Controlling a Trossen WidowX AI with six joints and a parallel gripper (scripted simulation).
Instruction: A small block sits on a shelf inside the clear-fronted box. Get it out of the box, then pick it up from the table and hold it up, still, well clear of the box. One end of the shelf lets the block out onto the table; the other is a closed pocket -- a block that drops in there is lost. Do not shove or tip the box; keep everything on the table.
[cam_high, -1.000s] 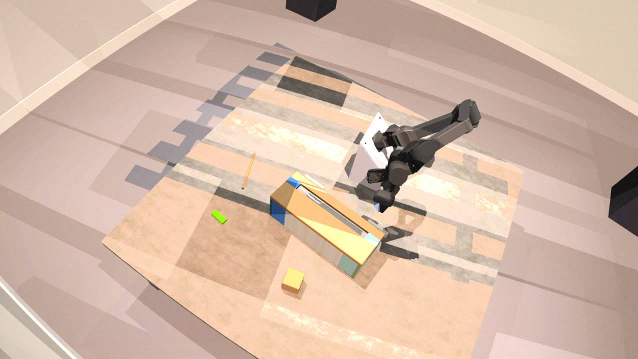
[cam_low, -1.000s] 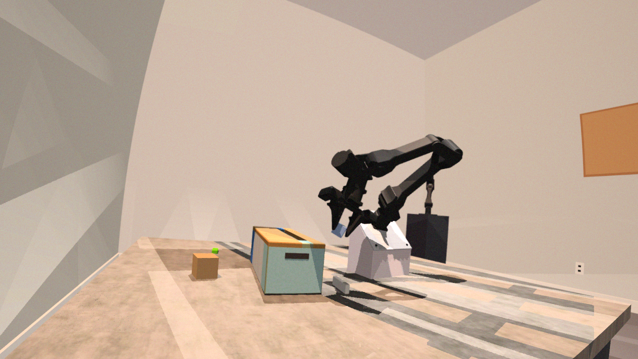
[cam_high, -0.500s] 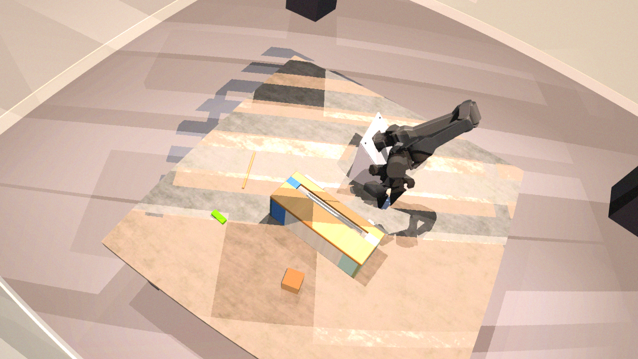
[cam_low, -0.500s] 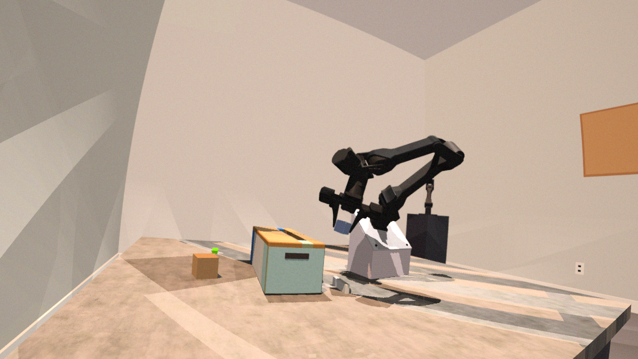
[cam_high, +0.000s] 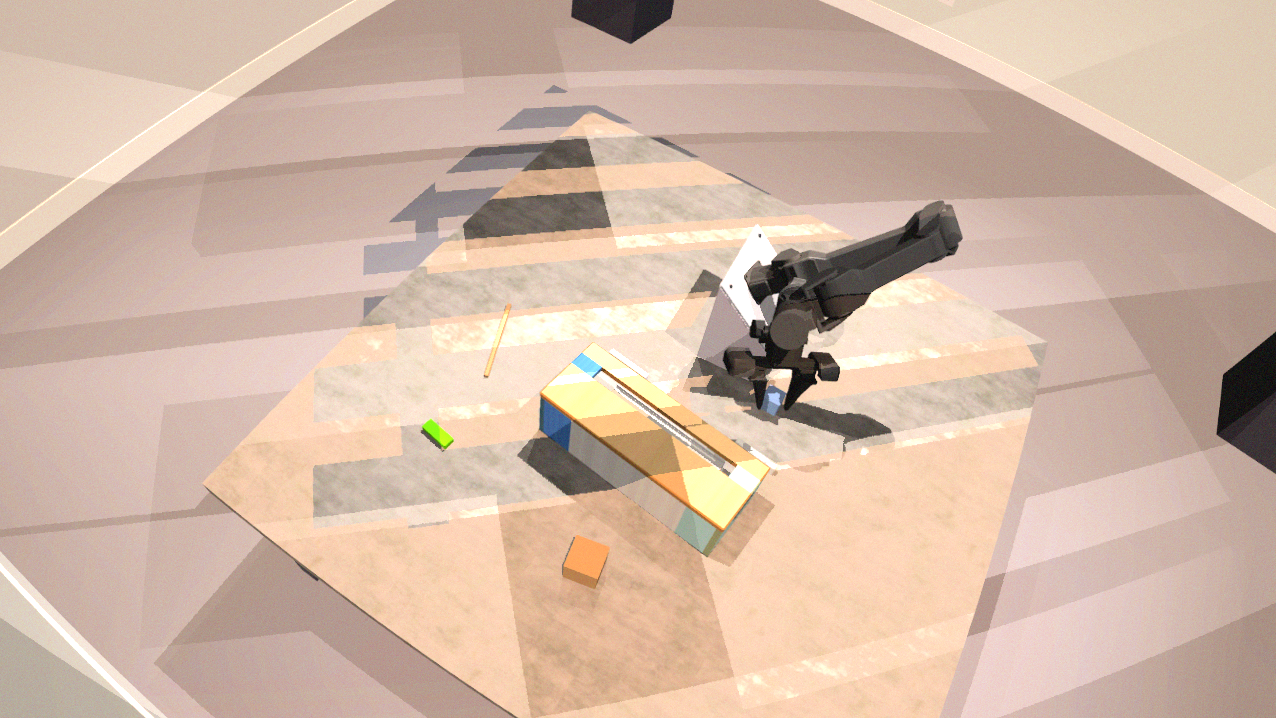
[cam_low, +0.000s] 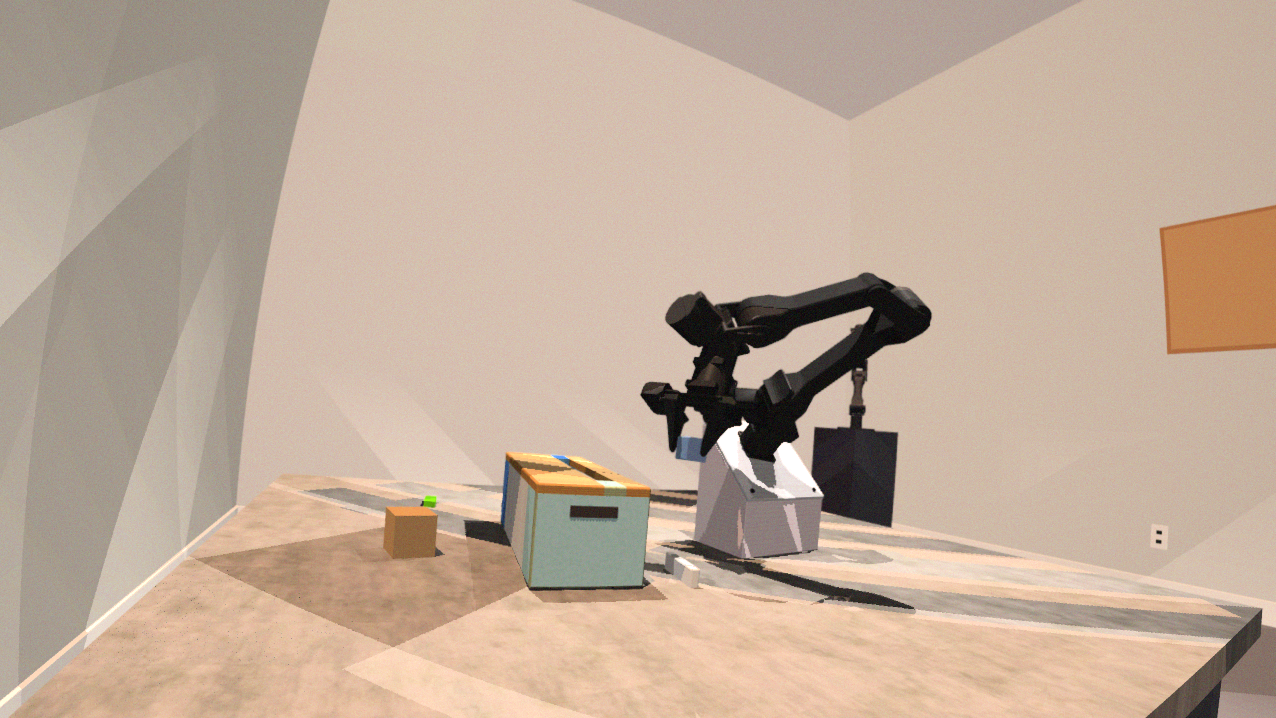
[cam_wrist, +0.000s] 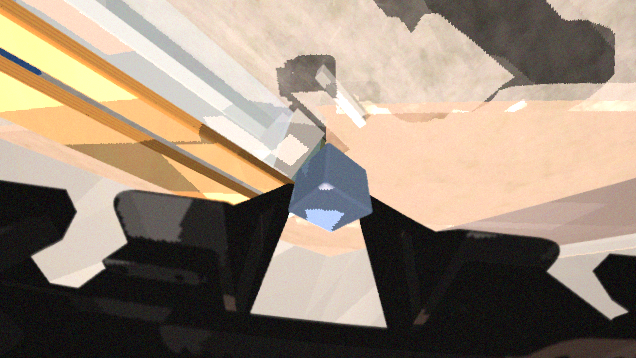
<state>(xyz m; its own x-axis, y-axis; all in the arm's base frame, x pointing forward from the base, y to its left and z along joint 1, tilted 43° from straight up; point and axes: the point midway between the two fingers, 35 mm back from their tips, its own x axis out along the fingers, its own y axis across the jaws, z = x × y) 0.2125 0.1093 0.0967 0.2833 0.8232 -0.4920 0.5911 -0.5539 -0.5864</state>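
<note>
My gripper tip is 1 cm past the block, 1 cm to the left of it and 1 cm below it. Round my gripper tip: box: 10 cm ahead, 14 cm to the right, 11 cm below; thin wooden stick: 9 cm ahead, 53 cm to the right, 17 cm below.
</note>
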